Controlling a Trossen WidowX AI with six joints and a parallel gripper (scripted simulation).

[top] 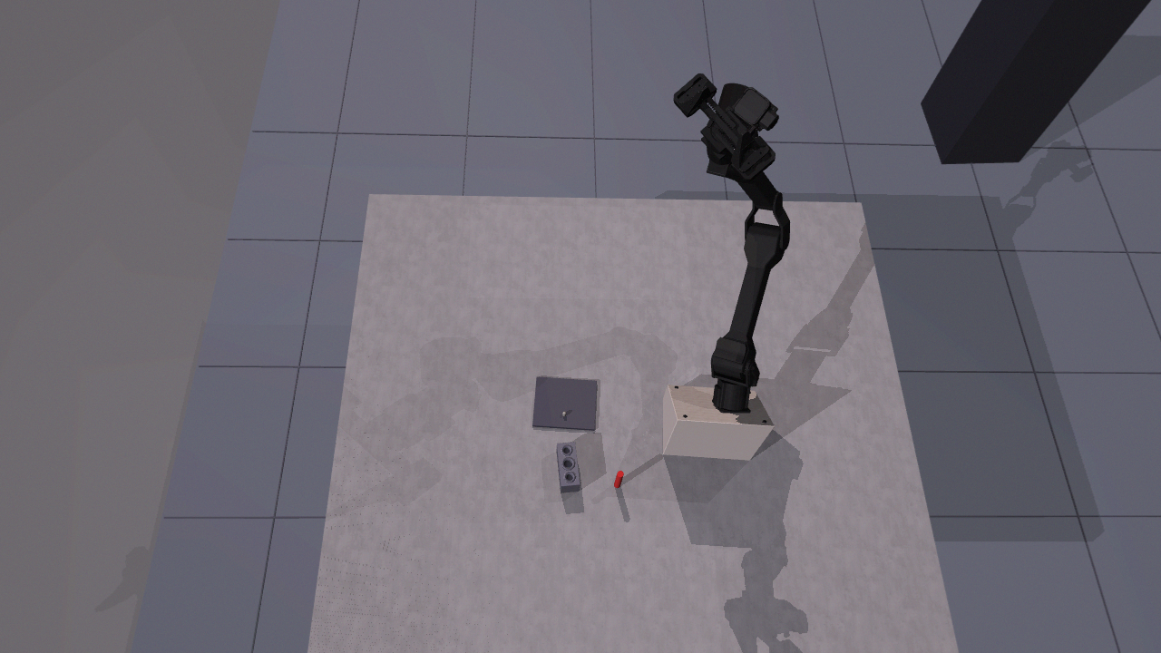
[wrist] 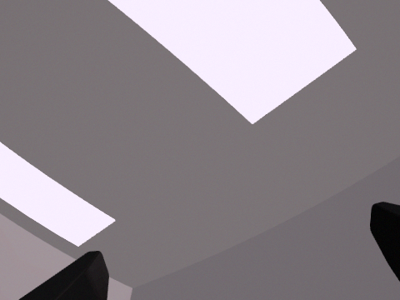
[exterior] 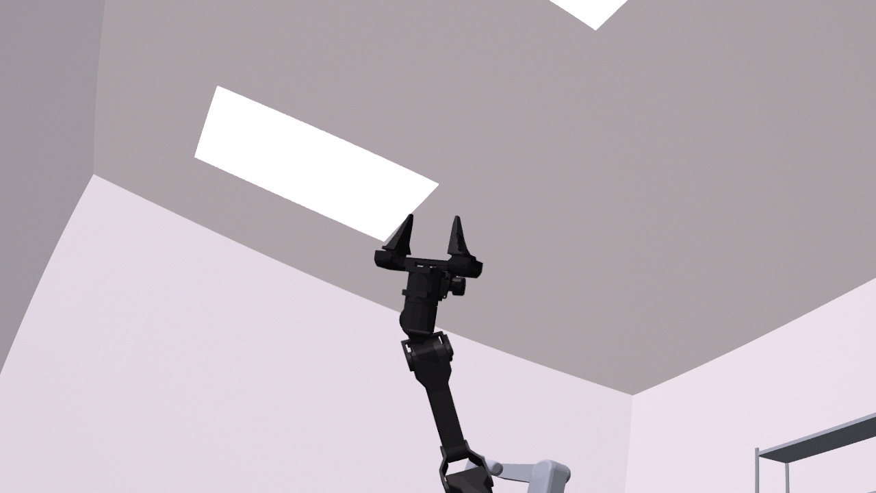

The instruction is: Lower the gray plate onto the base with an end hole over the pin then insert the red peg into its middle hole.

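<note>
Right now the gray plate is 23 cm ahead of my gripper tip, 29 cm to the left of it and 77 cm below it. The rest, counted from my gripper tip: red peg 12 cm ahead, 33 cm to the left, 77 cm below.
</note>
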